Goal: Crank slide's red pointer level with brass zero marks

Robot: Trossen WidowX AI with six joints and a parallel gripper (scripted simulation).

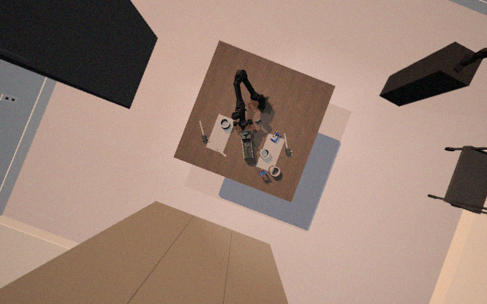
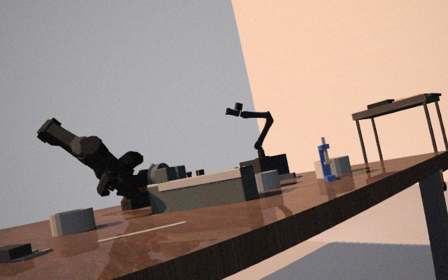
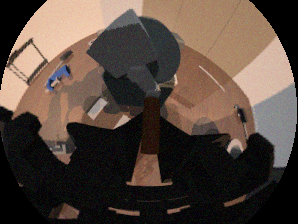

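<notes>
The red pointer is 100 mm ahead of my gripper tip, 90 mm to the left of it and 50 mm above it. Also, from my gripper tip: crank handle (30 mm above, 10 mm to the right, 10 mm behind); then thin white rod (300 mm ahead, 100 mm to the right, 40 mm below).
</notes>
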